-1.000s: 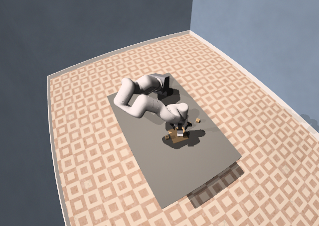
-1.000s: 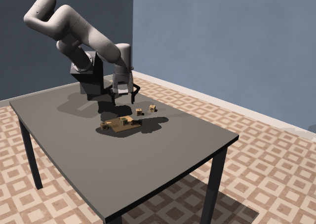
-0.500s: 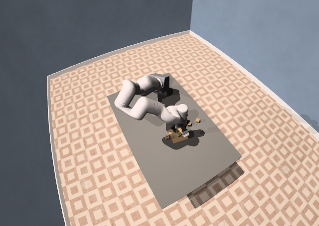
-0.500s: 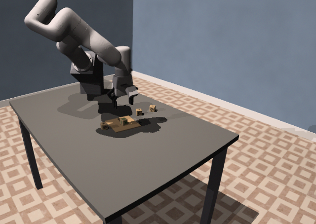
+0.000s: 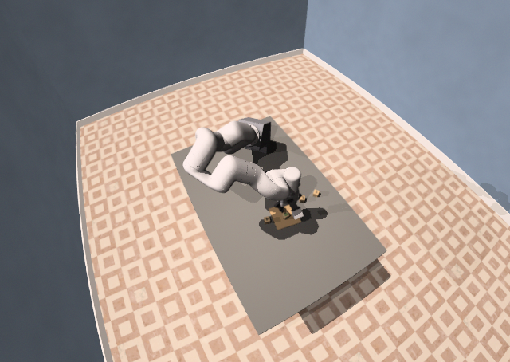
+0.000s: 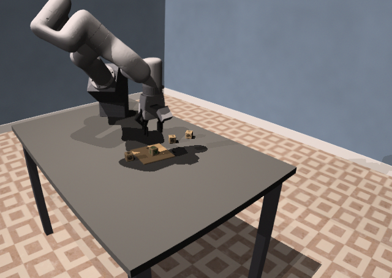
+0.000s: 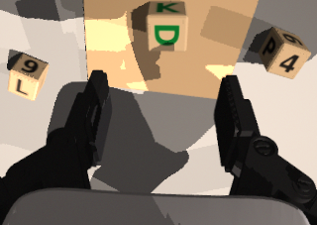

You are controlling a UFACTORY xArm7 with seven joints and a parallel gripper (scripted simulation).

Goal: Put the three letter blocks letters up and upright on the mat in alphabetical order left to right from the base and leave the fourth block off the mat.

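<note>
Right now my hand is 11 cm above the tan mat and 1 cm past it.
</note>
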